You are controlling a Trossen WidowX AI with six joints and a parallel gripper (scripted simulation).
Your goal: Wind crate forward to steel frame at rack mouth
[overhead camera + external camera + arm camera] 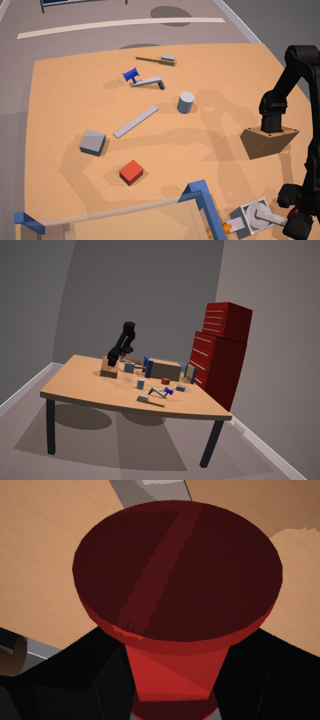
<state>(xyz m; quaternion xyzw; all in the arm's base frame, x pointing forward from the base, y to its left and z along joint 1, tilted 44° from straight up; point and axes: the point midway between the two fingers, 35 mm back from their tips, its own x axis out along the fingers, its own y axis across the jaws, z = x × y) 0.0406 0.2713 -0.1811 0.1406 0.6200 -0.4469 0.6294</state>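
Now: gripper tip 5 cm short of the red-gripped winch handle, 3 cm to the left of it and 3 cm above it. The rest, counted from my gripper tip: blue steel frame (26 cm ahead, 3 cm to the right, 3 cm below); red knob (1 cm to the right, 1 cm ahead); grey winch (10 cm below, 9 cm ahead, 7 cm to the right).
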